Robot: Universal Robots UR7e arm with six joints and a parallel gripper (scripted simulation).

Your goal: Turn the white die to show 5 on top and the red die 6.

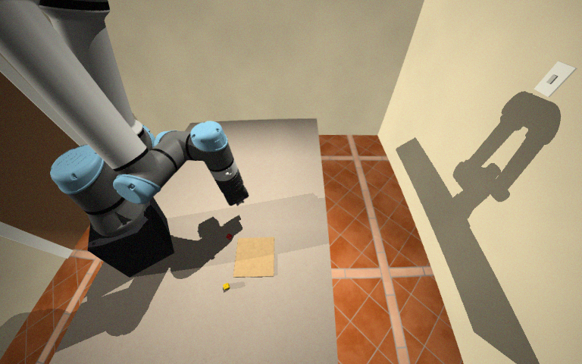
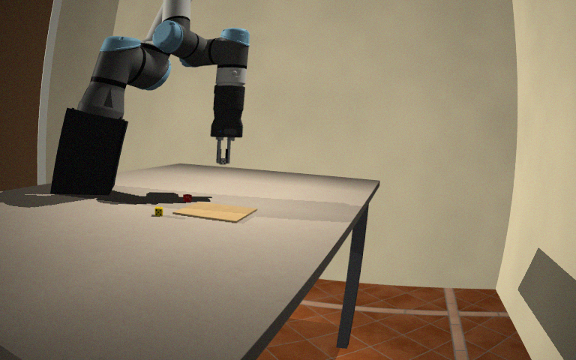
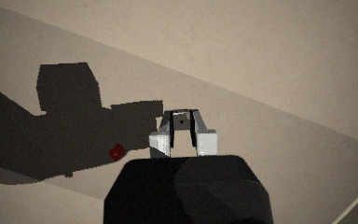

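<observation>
My gripper is now 10 cm to the left of the red die, 9 cm above it and 6 cm past it. Also, from my hand: white die 1 cm below; then yellow die 28 cm to the right, 9 cm below, 5 cm behind; then tan mat 18 cm to the right, 10 cm below, 4 cm ahead.
</observation>
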